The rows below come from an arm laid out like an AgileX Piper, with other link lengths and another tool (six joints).
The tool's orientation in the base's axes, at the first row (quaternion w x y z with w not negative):
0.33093, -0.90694, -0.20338, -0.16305
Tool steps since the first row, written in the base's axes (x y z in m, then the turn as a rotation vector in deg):
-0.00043, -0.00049, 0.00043, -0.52, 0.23, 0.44
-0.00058, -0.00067, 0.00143, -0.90, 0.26, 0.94
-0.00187, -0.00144, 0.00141, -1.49, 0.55, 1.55
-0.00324, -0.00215, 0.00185, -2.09, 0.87, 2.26
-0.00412, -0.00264, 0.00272, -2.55, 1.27, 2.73
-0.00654, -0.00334, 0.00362, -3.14, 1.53, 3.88
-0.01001, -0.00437, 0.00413, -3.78, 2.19, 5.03
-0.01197, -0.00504, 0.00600, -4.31, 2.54, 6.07
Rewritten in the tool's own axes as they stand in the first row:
-0.00031, -0.00009, -0.00071, -0.20, -0.64, -0.25
-0.00006, -0.00057, -0.00158, -0.31, -1.11, -0.66
-0.00138, -0.00064, -0.00229, -0.48, -1.92, -1.00
-0.00256, -0.00103, -0.00330, -0.61, -2.81, -1.40
-0.00308, -0.00157, -0.00440, -0.70, -3.56, -1.55
-0.00497, -0.00272, -0.00591, -0.64, -4.64, -2.31
-0.00801, -0.00393, -0.00753, -0.53, -6.02, -2.81
-0.00908, -0.00539, -0.00966, -0.45, -7.07, -3.42

